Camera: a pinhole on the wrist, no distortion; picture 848 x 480 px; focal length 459.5 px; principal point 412.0 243.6 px. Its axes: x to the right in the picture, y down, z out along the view. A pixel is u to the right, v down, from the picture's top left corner.
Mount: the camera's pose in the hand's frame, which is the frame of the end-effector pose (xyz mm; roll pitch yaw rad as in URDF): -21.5 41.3 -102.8 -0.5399 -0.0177 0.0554
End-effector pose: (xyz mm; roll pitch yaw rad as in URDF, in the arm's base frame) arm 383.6 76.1 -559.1 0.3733 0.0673 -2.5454
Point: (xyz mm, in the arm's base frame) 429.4 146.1 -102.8
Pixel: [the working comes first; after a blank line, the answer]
In the camera's frame: -71.5 -191.4 509.0

347 71
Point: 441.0 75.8 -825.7
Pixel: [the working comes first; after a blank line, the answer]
In the camera's frame: -16.7 -11.2 -192.6

behind the camera
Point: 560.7 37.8 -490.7
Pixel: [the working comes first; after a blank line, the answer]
In the camera's frame: -100.0 35.2 152.2

110 350
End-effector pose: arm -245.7 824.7 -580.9 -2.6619 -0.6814 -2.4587
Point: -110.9 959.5 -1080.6
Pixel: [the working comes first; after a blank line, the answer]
In the camera's frame: -428.4 -68.1 355.3

outside the picture
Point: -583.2 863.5 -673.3
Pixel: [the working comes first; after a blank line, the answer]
In the camera's frame: 166.0 135.2 295.5

670 454
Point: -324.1 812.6 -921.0
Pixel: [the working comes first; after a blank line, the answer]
In the camera's frame: -125.5 -61.5 381.9

261 170
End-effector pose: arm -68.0 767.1 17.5 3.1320 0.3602 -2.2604
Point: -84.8 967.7 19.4
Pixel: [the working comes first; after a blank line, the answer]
In the camera's frame: -105.6 10.3 187.0

152 269
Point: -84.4 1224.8 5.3
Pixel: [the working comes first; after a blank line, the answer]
In the camera's frame: -275.7 112.9 350.8

51 392
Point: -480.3 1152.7 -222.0
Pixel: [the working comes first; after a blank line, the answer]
In the camera's frame: 107.8 265.5 558.8

501 462
